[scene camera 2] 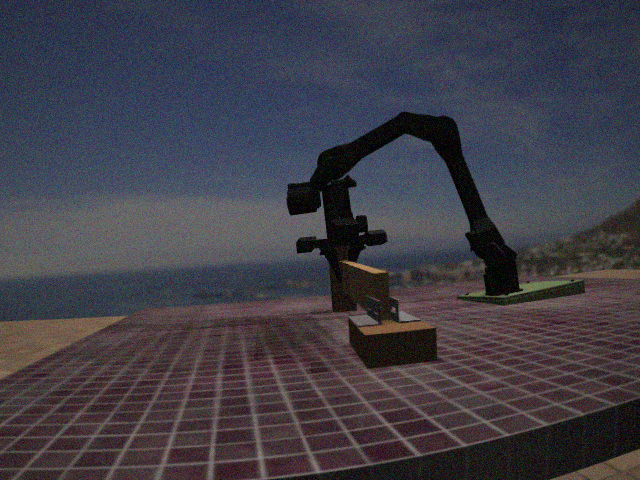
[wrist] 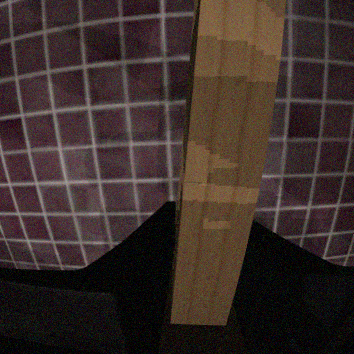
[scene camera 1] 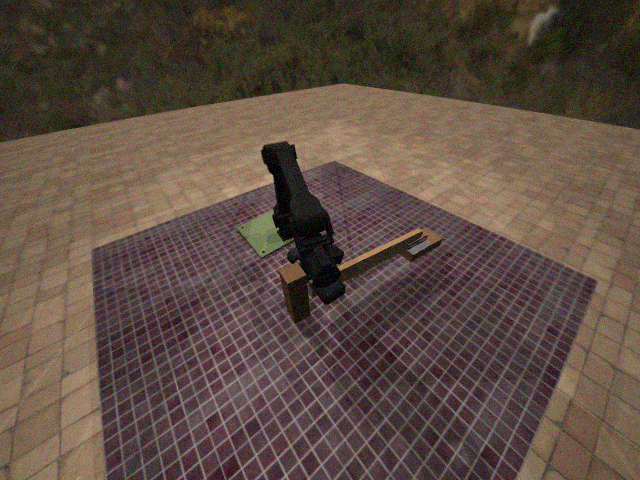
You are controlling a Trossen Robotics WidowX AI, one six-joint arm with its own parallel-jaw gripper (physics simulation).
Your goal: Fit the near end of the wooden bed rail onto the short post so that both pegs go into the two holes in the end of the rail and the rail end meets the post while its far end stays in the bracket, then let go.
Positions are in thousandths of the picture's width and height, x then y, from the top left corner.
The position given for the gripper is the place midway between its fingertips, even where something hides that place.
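Observation:
A wooden bed rail (scene camera 1: 591, 532), (wrist: 662, 171) is in view, along with a short post (scene camera 1: 459, 582), (scene camera 2: 534, 630), (wrist: 654, 934). Scene camera 2 shows a grey bracket (scene camera 2: 582, 664) and a wooden block (scene camera 2: 610, 718) as well. The rail is gripped by the gripper (scene camera 2: 541, 589), (wrist: 549, 592), (scene camera 1: 495, 603).

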